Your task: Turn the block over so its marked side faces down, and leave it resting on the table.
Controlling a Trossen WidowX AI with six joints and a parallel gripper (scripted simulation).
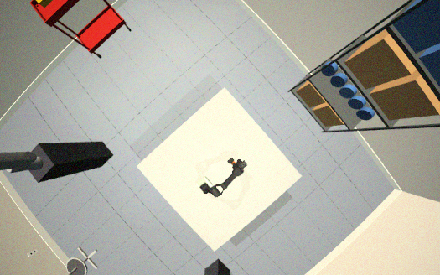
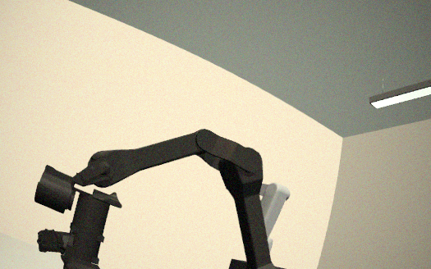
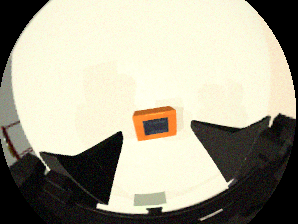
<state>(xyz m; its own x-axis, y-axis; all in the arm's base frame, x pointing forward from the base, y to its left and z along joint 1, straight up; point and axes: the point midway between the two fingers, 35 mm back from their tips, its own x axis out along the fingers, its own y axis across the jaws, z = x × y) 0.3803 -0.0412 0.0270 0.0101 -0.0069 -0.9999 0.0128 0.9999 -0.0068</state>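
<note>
Right now my gripper tip is 20 mm above the orange block.
</note>
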